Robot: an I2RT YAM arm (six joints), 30 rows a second.
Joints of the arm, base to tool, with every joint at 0 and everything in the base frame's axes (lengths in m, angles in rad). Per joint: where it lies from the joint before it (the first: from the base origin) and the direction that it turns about. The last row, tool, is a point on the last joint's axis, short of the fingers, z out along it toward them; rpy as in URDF.
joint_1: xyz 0 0 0.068 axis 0 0 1
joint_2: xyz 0.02 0.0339 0.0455 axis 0 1 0
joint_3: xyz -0.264 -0.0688 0 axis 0 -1 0
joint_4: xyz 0.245 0.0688 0.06 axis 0 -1 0
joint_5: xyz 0.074 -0.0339 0.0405 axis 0 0 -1
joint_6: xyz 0.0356 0 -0.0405 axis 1 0 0
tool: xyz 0 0 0 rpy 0 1.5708 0
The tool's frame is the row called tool.
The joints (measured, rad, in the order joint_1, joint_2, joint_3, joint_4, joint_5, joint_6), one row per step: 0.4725 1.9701 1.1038 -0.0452 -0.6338 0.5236; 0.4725 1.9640 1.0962 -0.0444 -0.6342 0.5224; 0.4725 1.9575 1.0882 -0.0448 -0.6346 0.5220; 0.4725 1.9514 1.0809 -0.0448 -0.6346 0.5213; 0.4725 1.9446 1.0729 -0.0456 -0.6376 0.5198; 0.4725 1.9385 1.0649 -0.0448 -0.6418 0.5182; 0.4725 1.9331 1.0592 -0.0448 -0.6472 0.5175; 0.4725 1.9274 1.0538 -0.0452 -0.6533 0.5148; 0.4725 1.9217 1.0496 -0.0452 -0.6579 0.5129; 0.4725 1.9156 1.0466 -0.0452 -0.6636 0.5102; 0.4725 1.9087 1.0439 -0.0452 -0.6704 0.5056; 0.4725 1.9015 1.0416 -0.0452 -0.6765 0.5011; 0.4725 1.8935 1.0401 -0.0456 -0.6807 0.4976; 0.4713 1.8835 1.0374 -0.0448 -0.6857 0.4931
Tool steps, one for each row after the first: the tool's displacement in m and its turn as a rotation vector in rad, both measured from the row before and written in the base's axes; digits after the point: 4 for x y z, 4 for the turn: -0.0016 -0.0008 0.0003 -0.0002 -0.0001 0.0010; -0.0018 -0.0009 0.0002 -0.0007 0.0015 0.0005; -0.0016 -0.0008 0.0003 -0.0007 0.0005 0.0004; -0.0019 -0.0009 0.0003 0.0010 0.0017 0.0028; -0.0018 -0.0008 0.0002 0.0022 0.0013 0.0036; -0.0014 -0.0005 0.0005 0.0036 0.0017 0.0037; -0.0014 -0.0005 0.0007 0.0039 0.0002 0.0054; -0.0011 -0.0004 0.0010 0.0036 -0.0011 0.0040; -0.0009 -0.0003 0.0015 0.0050 -0.0028 0.0052; -0.0008 -0.0002 0.0018 0.0060 -0.0048 0.0070; -0.0008 -0.0002 0.0020 0.0059 -0.0057 0.0065; -0.0006 -0.0002 0.0025 0.0052 -0.0067 0.0047; -0.0006 -0.0007 0.0029 0.0065 -0.0090 0.0047
